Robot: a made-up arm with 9 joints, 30 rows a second.
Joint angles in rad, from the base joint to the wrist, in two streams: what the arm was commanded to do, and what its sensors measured. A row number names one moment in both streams.
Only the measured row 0 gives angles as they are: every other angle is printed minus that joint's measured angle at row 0.
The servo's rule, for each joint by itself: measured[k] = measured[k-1] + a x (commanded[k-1-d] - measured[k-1]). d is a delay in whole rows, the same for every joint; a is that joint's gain. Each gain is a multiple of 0.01, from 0.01 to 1. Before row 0 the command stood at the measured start. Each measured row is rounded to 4 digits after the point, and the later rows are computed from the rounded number. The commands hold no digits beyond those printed.
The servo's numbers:
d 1
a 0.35 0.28 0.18 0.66 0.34 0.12 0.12 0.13 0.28
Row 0, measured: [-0.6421, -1.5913, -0.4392, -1.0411, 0.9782, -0.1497, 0.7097, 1.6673, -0.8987]
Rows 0 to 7, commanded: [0.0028, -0.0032, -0.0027, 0.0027, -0.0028, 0.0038, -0.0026, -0.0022, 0.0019]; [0.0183, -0.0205, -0.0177, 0.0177, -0.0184, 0.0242, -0.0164, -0.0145, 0.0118]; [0.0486, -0.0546, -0.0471, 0.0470, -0.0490, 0.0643, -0.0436, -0.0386, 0.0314]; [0.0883, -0.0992, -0.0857, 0.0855, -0.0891, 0.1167, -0.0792, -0.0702, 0.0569]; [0.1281, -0.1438, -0.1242, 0.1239, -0.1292, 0.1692, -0.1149, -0.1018, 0.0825]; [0.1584, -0.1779, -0.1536, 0.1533, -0.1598, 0.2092, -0.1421, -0.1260, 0.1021]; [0.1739, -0.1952, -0.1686, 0.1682, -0.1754, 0.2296, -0.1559, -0.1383, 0.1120]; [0.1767, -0.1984, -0.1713, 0.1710, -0.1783, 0.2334, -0.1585, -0.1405, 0.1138]
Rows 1 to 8, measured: [0.0000, 0.0000, 0.0000, 0.0000, 0.0000, 0.0000, 0.0000, 0.0000, 0.0000]; [0.0010, -0.0009, -0.0005, 0.0018, -0.0010, 0.0005, -0.0003, -0.0003, 0.0005]; [0.0071, -0.0064, -0.0036, 0.0123, -0.0069, 0.0033, -0.0022, -0.0021, 0.0037]; [0.0216, -0.0199, -0.0114, 0.0352, -0.0212, 0.0106, -0.0072, -0.0068, 0.0115]; [0.0449, -0.0421, -0.0248, 0.0684, -0.0443, 0.0233, -0.0158, -0.0150, 0.0242]; [0.0740, -0.0706, -0.0427, 0.1050, -0.0732, 0.0408, -0.0277, -0.0263, 0.0405]; [0.1035, -0.1006, -0.0627, 0.1369, -0.1026, 0.0610, -0.0414, -0.0393, 0.0577]; [0.1281, -0.1271, -0.0818, 0.1576, -0.1274, 0.0812, -0.0551, -0.0522, 0.0729]
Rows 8 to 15, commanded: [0.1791, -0.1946, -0.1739, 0.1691, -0.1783, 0.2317, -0.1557, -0.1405, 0.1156]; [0.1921, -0.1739, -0.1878, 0.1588, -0.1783, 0.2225, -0.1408, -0.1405, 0.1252]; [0.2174, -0.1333, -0.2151, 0.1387, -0.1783, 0.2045, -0.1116, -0.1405, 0.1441]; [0.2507, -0.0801, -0.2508, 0.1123, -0.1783, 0.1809, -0.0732, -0.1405, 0.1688]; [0.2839, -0.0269, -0.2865, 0.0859, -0.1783, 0.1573, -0.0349, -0.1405, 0.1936]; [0.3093, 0.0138, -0.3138, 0.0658, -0.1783, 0.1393, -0.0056, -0.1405, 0.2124]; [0.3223, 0.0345, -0.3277, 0.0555, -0.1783, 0.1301, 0.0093, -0.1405, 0.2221]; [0.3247, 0.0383, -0.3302, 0.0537, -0.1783, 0.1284, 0.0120, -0.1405, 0.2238]
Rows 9 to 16, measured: [0.1451, -0.1471, -0.0979, 0.1664, -0.1447, 0.0995, -0.0675, -0.0637, 0.0844]; [0.1570, -0.1604, -0.1116, 0.1682, -0.1561, 0.1154, -0.0781, -0.0737, 0.0931]; [0.1693, -0.1642, -0.1253, 0.1620, -0.1636, 0.1283, -0.0856, -0.0824, 0.1021]; [0.1861, -0.1555, -0.1415, 0.1466, -0.1686, 0.1374, -0.0887, -0.0900, 0.1139]; [0.2087, -0.1344, -0.1612, 0.1240, -0.1719, 0.1426, -0.0868, -0.0966, 0.1293]; [0.2350, -0.1043, -0.1838, 0.0989, -0.1741, 0.1444, -0.0806, -0.1023, 0.1473]; [0.2610, -0.0712, -0.2072, 0.0771, -0.1755, 0.1438, -0.0716, -0.1073, 0.1655]; [0.2825, -0.0416, -0.2289, 0.0628, -0.1765, 0.1422, -0.0619, -0.1116, 0.1813]
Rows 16 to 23, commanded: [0.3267, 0.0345, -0.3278, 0.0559, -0.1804, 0.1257, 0.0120, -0.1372, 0.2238]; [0.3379, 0.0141, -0.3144, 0.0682, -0.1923, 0.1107, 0.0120, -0.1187, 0.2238]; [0.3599, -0.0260, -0.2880, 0.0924, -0.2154, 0.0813, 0.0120, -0.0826, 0.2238]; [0.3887, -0.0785, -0.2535, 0.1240, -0.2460, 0.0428, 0.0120, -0.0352, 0.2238]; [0.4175, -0.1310, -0.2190, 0.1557, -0.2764, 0.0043, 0.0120, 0.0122, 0.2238]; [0.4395, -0.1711, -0.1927, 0.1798, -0.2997, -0.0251, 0.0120, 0.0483, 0.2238]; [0.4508, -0.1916, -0.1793, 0.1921, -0.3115, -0.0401, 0.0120, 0.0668, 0.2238]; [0.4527, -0.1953, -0.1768, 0.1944, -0.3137, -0.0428, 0.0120, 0.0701, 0.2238]
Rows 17 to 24, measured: [0.2973, -0.0192, -0.2471, 0.0568, -0.1771, 0.1405, -0.0530, -0.1154, 0.1932]; [0.3076, -0.0042, -0.2616, 0.0562, -0.1782, 0.1387, -0.0452, -0.1182, 0.2018]; [0.3182, 0.0009, -0.2711, 0.0641, -0.1830, 0.1353, -0.0383, -0.1183, 0.2080]; [0.3328, -0.0066, -0.2741, 0.0828, -0.1940, 0.1288, -0.0323, -0.1137, 0.2124]; [0.3524, -0.0267, -0.2704, 0.1100, -0.2117, 0.1185, -0.0270, -0.1035, 0.2156]; [0.3752, -0.0559, -0.2611, 0.1402, -0.2337, 0.1048, -0.0223, -0.0885, 0.2179]; [0.3977, -0.0882, -0.2488, 0.1663, -0.2561, 0.0892, -0.0182, -0.0707, 0.2196]; [0.4163, -0.1172, -0.2363, 0.1833, -0.2749, 0.0737, -0.0146, -0.0528, 0.2208]
